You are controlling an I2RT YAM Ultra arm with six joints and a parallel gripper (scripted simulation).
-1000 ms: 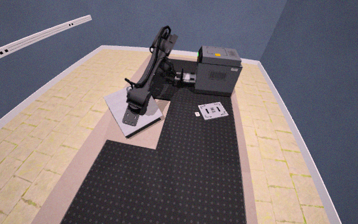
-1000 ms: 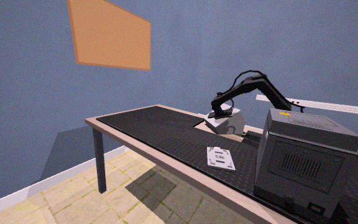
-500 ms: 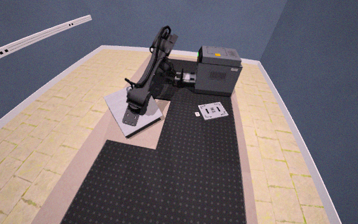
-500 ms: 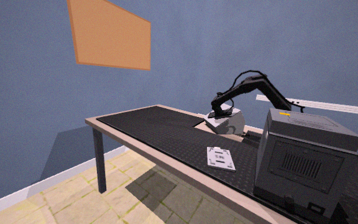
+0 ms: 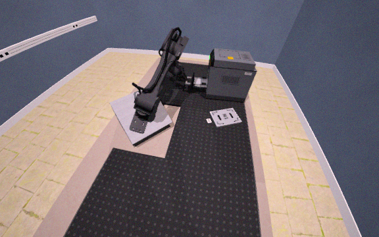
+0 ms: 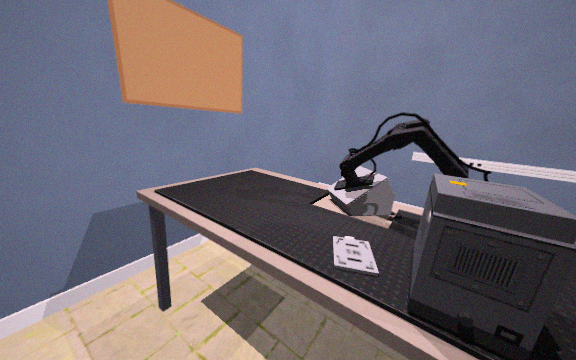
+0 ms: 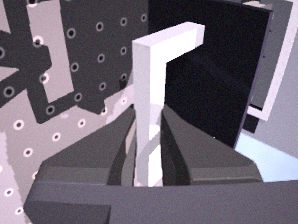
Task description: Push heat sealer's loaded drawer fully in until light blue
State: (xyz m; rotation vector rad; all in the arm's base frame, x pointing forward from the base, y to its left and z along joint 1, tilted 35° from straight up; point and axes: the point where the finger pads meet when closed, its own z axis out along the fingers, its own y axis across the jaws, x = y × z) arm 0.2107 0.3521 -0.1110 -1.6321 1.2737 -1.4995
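The sealer drawer lies 100 mm ahead of my hand, 10 mm to the right of it and 10 mm below it. Round my hand: white tag (140 mm ahead, 300 mm to the right, 80 mm below).
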